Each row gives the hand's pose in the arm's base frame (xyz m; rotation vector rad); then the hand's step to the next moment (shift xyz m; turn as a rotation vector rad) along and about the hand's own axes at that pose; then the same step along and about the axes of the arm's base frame.
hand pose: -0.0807 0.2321 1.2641 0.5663 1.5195 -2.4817
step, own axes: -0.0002 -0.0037 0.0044 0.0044 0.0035 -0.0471
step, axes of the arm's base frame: -0.0021 -0.0022 0.0049 0.0079 0.0403 -0.0238
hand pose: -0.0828 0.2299 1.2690 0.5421 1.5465 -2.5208
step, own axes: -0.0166 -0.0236 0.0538 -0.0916 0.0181 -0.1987
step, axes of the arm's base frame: -0.0041 -0.0377 0.0478 0.1363 0.1604 -0.0624
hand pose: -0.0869 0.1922 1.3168 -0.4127 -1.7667 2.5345
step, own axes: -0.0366 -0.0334 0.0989 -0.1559 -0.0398 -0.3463
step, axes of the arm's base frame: 0.0083 -0.0851 0.0702 0.2246 0.3057 -0.0435
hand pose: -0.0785 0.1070 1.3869 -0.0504 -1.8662 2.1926
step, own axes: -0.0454 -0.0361 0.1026 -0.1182 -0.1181 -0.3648
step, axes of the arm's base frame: 0.0302 -0.1040 0.0466 0.2055 0.3428 0.0350
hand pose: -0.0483 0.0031 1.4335 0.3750 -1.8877 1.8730
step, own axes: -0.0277 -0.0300 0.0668 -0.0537 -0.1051 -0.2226
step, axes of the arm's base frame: 0.0303 -0.0708 0.0141 0.1259 0.2101 0.0591
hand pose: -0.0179 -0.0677 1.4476 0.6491 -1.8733 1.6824
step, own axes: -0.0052 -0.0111 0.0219 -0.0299 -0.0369 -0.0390
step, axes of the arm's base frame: 0.0097 -0.0230 0.0029 0.0496 0.0348 0.0102
